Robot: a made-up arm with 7 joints. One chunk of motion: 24 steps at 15 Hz.
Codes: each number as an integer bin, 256 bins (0 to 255) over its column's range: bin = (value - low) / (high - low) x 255, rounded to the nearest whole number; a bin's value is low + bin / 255 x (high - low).
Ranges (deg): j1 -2.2..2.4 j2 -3.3..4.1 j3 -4..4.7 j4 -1.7..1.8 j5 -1.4..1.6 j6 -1.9..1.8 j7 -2.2..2
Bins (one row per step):
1: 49 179 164 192 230 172 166
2: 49 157 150 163 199 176 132
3: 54 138 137 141 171 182 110
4: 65 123 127 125 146 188 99
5: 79 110 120 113 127 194 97
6: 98 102 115 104 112 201 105
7: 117 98 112 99 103 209 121
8: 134 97 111 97 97 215 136
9: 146 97 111 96 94 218 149
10: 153 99 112 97 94 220 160
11: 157 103 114 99 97 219 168
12: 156 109 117 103 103 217 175
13: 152 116 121 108 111 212 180
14: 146 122 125 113 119 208 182
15: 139 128 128 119 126 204 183
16: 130 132 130 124 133 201 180
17: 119 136 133 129 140 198 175
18: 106 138 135 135 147 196 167
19: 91 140 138 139 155 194 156
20: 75 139 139 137 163 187 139
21: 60 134 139 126 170 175 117
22: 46 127 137 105 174 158 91
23: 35 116 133 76 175 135 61
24: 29 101 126 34 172 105 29
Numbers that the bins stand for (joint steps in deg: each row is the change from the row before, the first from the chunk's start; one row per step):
1: -1.316 1.895 1.595 0.935 1.306 0.596 0.534
2: -1.316 1.256 1.118 0.537 0.941 0.654 -0.026
3: -1.226 0.705 0.674 0.235 0.612 0.741 -0.388
4: -1.027 0.269 0.333 0.016 0.318 0.828 -0.569
5: -0.775 -0.108 0.094 -0.149 0.094 0.915 -0.602
6: -0.432 -0.340 -0.076 -0.273 -0.082 1.016 -0.471
7: -0.089 -0.456 -0.179 -0.341 -0.188 1.133 -0.207
8: 0.217 -0.485 -0.213 -0.369 -0.259 1.220 0.040
9: 0.434 -0.485 -0.213 -0.382 -0.294 1.263 0.254
10: 0.560 -0.427 -0.179 -0.369 -0.294 1.292 0.435
11: 0.632 -0.311 -0.111 -0.341 -0.259 1.278 0.567
12: 0.614 -0.137 -0.008 -0.286 -0.188 1.249 0.682
13: 0.542 0.066 0.128 -0.218 -0.094 1.176 0.765
14: 0.434 0.240 0.265 -0.149 0.000 1.118 0.798
15: 0.307 0.415 0.367 -0.067 0.082 1.060 0.814
16: 0.145 0.531 0.435 0.002 0.165 1.016 0.765
17: -0.053 0.647 0.538 0.071 0.247 0.973 0.682
18: -0.288 0.705 0.606 0.153 0.329 0.944 0.551
19: -0.558 0.763 0.708 0.208 0.424 0.915 0.369
20: -0.847 0.734 0.742 0.180 0.518 0.813 0.089
21: -1.118 0.589 0.742 0.029 0.600 0.639 -0.273
22: -1.370 0.385 0.674 -0.259 0.647 0.393 -0.701
23: -1.569 0.066 0.538 -0.657 0.659 0.059 -1.195
24: -1.677 -0.369 0.299 -1.233 0.624 -0.376 -1.722

